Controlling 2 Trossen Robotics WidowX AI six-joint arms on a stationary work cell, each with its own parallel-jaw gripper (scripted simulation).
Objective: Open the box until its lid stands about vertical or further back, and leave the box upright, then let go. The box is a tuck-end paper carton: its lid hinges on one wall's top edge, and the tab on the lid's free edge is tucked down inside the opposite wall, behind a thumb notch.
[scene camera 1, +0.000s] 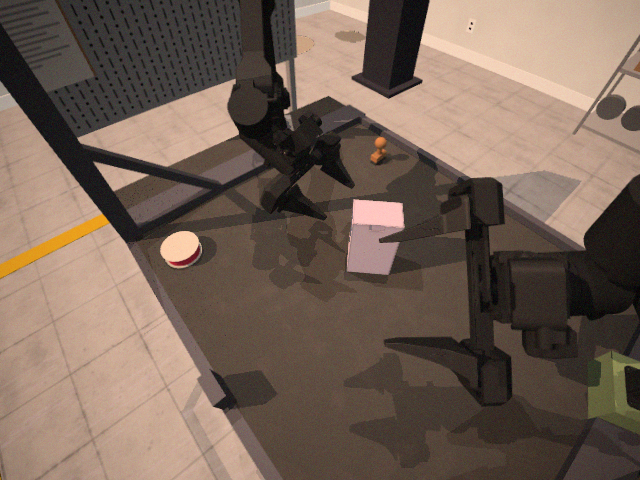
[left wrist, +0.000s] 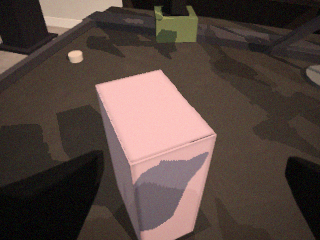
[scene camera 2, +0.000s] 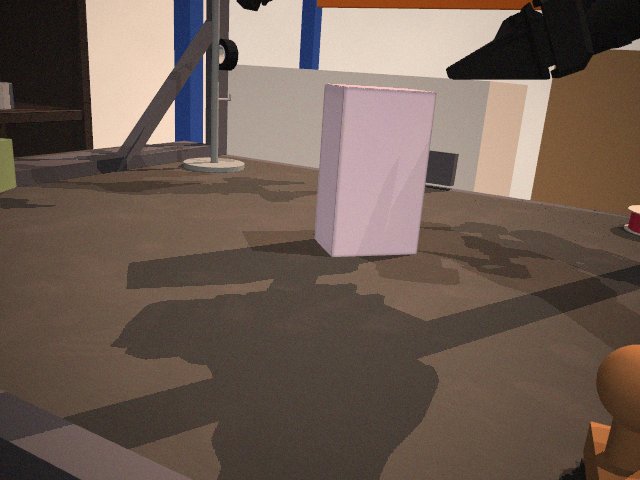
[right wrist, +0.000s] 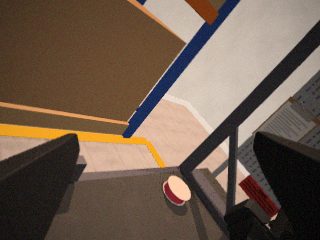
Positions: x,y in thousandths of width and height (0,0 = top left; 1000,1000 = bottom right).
Labels:
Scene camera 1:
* left gripper: 532,422
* right gripper: 596,609
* red-and-cream spool: 287,520
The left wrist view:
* left gripper: 608,677
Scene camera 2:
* left gripper: 701,153
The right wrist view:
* right gripper: 523,590

